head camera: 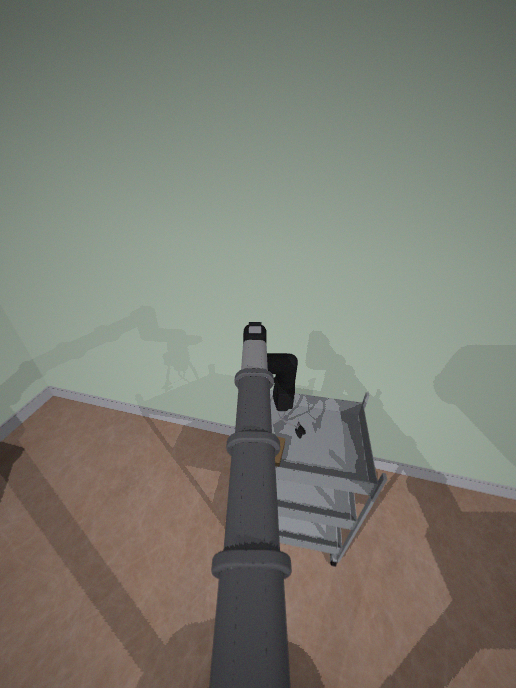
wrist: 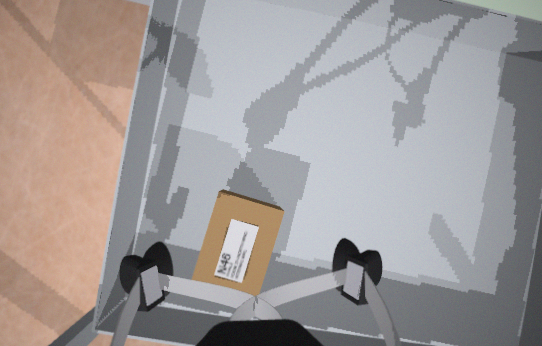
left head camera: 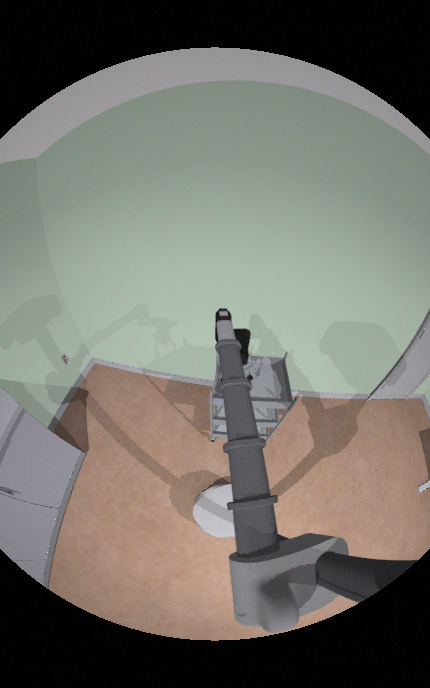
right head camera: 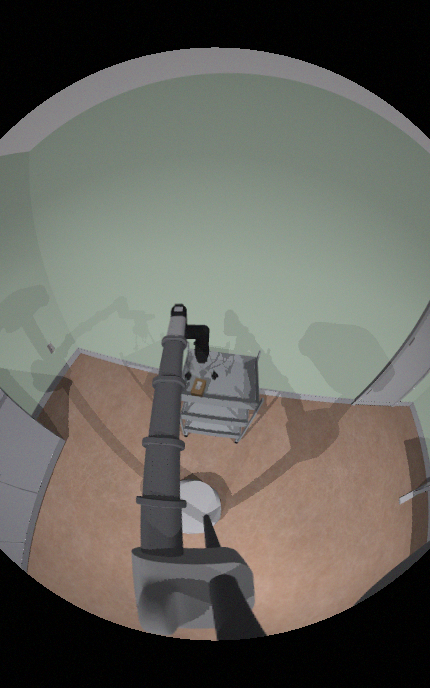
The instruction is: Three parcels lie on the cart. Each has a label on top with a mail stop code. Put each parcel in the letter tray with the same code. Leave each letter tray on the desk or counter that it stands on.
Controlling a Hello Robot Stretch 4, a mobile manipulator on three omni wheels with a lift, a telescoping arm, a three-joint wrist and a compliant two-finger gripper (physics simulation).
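Seen in the pictures: gripper, fingertip midpoint: (head camera: 279, 435) (wrist: 253, 262) (right head camera: 200, 378); robot's base, link origin: (left head camera: 222, 509) (right head camera: 191, 505).
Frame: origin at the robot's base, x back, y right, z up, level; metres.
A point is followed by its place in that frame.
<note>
A brown parcel (head camera: 281, 450) @(x -0.641, y 0.098, z 0.683 m) (right head camera: 198, 386) @(x -0.642, y 0.075, z 0.685 m) (wrist: 267, 235) @(x -0.666, y 0.100, z 0.685 m) lies flat on the top shelf of the grey cart (head camera: 327, 475) @(x -0.545, y 0.232, z 0.701 m) (right head camera: 223, 399) @(x -0.553, y 0.200, z 0.700 m) (wrist: 350, 200) @(x -0.693, y 0.189, z 0.635 m), near its front left. Its white label (wrist: 236, 251) @(x -0.652, y 0.073, z 0.685 m) reads N46. In the head view my arm hides most of the parcel. My gripper (right head camera: 201, 375) @(x -0.656, y 0.087, z 0.742 m) (wrist: 253, 262) @(x -0.656, y 0.087, z 0.742 m) is open and empty, above the cart top. In the wrist view its fingers stand on either side of the parcel's near end, with the left finger closer to it. The letter trays and the other two parcels do not show in these views.
A green wall (head camera: 255, 222) @(x -1.180, y -0.004, z 1.288 m) stands behind the cart. In the left head view, a pale cabinet (left head camera: 35, 482) @(x 0.039, y -1.254, z 0.464 m) stands at the left and a pale panel (left head camera: 405, 365) @(x -0.682, y 1.971, z 0.585 m) is at the right. My white round base (left head camera: 212, 509) @(x -0.016, y -0.075, z 0.187 m) (right head camera: 200, 507) @(x 0.005, y 0.068, z 0.187 m) is in front of the cart.
</note>
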